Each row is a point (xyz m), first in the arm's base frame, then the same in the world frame.
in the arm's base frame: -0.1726 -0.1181 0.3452
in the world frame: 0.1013 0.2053 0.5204
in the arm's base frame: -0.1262 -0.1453 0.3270
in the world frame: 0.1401 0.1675 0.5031
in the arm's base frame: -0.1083 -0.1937 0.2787
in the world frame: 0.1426 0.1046 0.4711
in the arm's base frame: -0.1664 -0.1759 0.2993
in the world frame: 0.0925 0.1359 0.4961
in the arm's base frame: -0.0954 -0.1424 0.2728
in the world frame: 0.1570 0.1492 0.4459
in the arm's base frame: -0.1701 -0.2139 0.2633
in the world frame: 0.0777 0.0895 0.4764
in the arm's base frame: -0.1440 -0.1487 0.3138
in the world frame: 0.1194 0.1628 0.4958
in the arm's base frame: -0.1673 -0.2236 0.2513
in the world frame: 0.0769 0.0763 0.4680
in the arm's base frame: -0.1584 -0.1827 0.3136
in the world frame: 0.1032 0.1327 0.5099
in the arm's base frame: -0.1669 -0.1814 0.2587
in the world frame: 0.0818 0.1182 0.4607
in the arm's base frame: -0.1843 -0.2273 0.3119
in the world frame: 0.0748 0.0939 0.5285
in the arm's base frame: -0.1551 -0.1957 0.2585
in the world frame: 0.0923 0.1031 0.4628
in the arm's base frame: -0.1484 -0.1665 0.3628
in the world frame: 0.1258 0.1618 0.5477
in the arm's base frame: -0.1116 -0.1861 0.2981
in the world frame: 0.1446 0.1182 0.4871
